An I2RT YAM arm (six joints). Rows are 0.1 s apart.
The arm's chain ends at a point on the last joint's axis. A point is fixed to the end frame.
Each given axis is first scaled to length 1.
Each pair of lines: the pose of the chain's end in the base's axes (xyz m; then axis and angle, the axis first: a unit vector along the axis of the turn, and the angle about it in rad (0 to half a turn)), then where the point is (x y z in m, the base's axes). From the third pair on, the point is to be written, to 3 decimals.
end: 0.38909 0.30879 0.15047 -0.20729 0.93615 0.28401 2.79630
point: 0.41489 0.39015 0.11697
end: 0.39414 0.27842 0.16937 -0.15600 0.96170 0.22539 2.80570
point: 0.42849 0.35213 0.12701
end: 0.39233 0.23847 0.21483 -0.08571 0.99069 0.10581 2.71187
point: 0.444 0.294 0.163
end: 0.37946 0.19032 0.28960 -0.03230 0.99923 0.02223 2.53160
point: 0.447 0.231 0.243
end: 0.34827 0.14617 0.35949 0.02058 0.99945 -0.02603 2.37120
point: 0.427 0.176 0.323
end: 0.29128 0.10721 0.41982 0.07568 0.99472 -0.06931 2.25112
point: 0.377 0.126 0.393
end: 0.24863 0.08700 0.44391 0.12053 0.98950 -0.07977 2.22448
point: 0.336 0.099 0.420
